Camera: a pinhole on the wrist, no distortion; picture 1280 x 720 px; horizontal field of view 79.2 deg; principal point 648.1 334.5 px. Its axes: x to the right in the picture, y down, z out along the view. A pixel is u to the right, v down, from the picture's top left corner.
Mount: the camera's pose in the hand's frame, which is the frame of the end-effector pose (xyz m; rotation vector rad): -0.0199 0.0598 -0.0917 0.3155 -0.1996 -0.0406
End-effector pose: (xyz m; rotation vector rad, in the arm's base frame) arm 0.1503 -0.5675 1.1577 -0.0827 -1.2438 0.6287
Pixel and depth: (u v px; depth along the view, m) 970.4 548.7 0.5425
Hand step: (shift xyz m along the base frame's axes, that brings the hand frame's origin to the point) -0.4444 -0.0740 0.2433
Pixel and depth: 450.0 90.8 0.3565
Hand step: -0.1417 -0.2635 -0.0335
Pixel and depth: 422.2 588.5 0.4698
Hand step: -0.4040 -0.1604 -0.1146
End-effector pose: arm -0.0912 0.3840 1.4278 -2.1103 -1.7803 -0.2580
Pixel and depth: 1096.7 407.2 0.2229
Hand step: 0.0004 0.1133 -0.1121
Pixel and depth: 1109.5 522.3 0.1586
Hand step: 0.0401 0.0653 -0.0701
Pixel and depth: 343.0 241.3 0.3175
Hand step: -0.1173 -0.1140 -0.2202
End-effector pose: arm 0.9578 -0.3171 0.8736 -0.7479 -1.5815 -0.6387
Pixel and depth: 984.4 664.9 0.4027
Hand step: -0.1733 0.3456 0.0201
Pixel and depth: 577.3 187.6 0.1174
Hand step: 0.0017 0.0029 -0.0549
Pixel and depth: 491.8 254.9 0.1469
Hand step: -0.0136 0.0195 -0.0827
